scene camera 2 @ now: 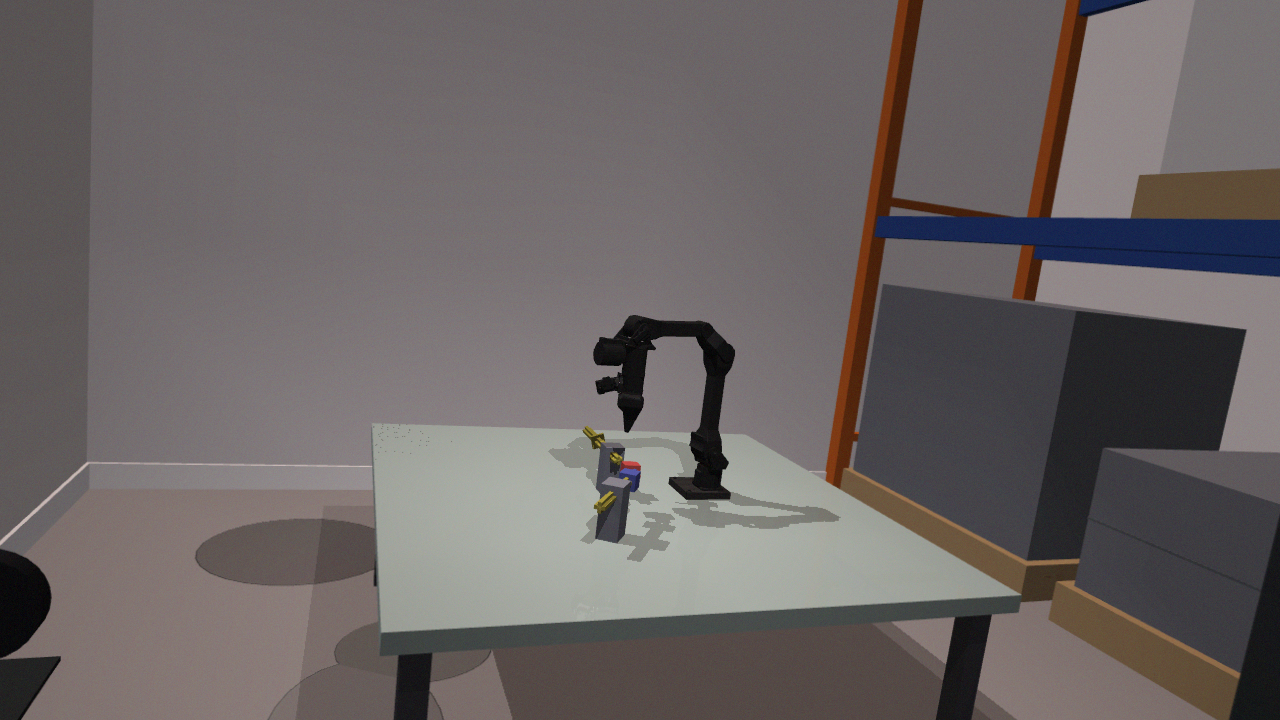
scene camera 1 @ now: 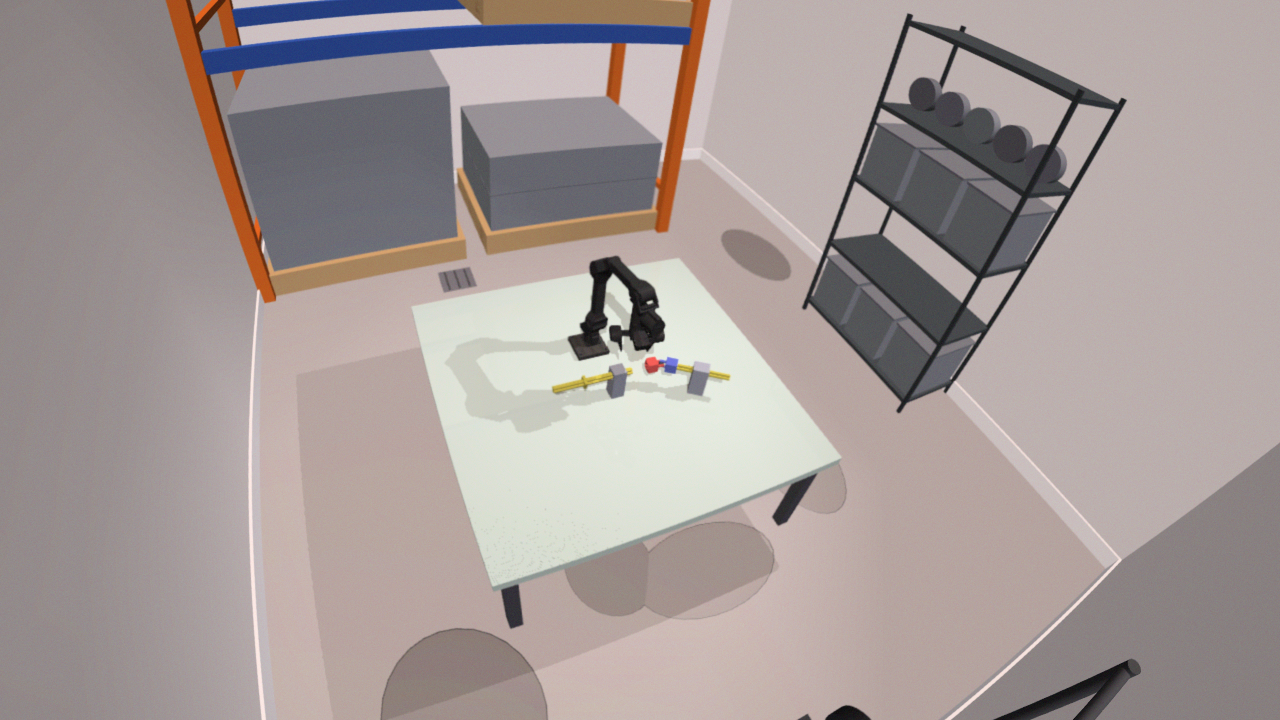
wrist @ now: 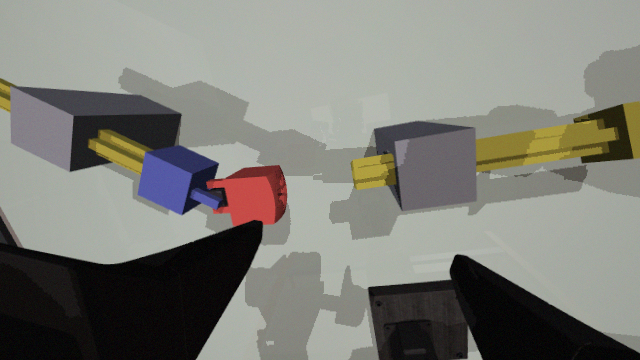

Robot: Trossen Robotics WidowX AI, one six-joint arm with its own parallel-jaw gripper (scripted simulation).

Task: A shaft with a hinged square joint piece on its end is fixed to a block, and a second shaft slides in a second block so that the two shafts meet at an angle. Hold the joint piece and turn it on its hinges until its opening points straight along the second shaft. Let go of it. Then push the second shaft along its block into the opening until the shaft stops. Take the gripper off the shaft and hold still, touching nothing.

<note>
My gripper [scene camera 2: 626, 428] is open and holds nothing. Also in view: a red joint piece [wrist: 254, 193].
My gripper also shows in scene camera 1 [scene camera 1: 634, 351] and in the wrist view [wrist: 355, 246].
</note>
